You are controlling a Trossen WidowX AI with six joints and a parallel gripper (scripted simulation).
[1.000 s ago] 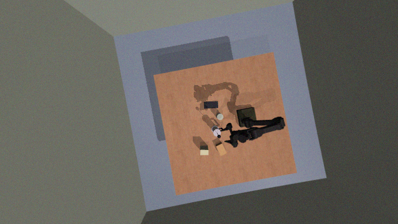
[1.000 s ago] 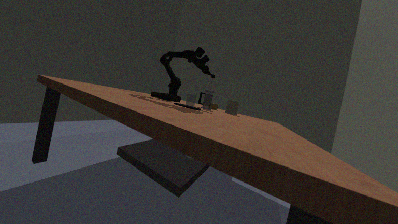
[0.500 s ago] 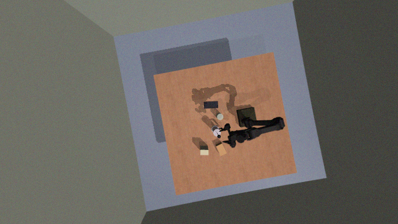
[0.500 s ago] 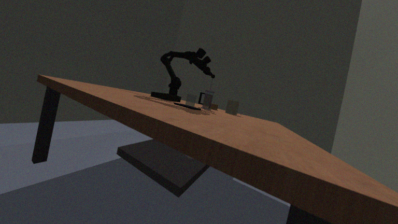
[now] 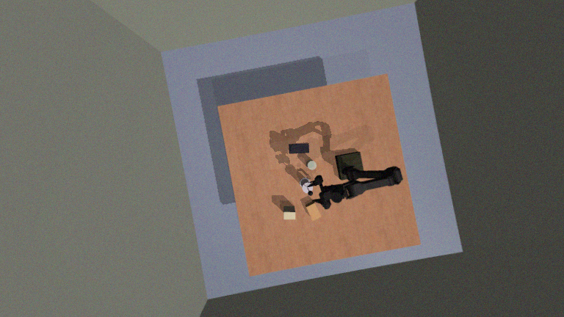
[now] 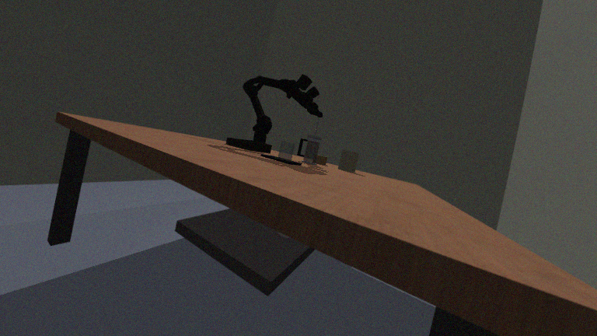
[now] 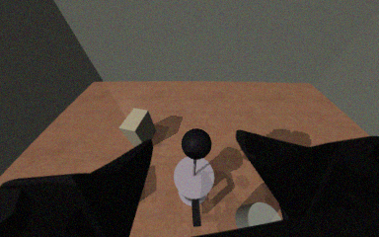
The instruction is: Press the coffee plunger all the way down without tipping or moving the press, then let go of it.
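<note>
My gripper tip is now 13 cm above the coffee press and 2 cm past it. The rest, counted from my gripper tip: flat dark slab (26 cm to the right, 25 cm below); then orange block (23 cm below, 20 cm to the left, 3 cm behind).
</note>
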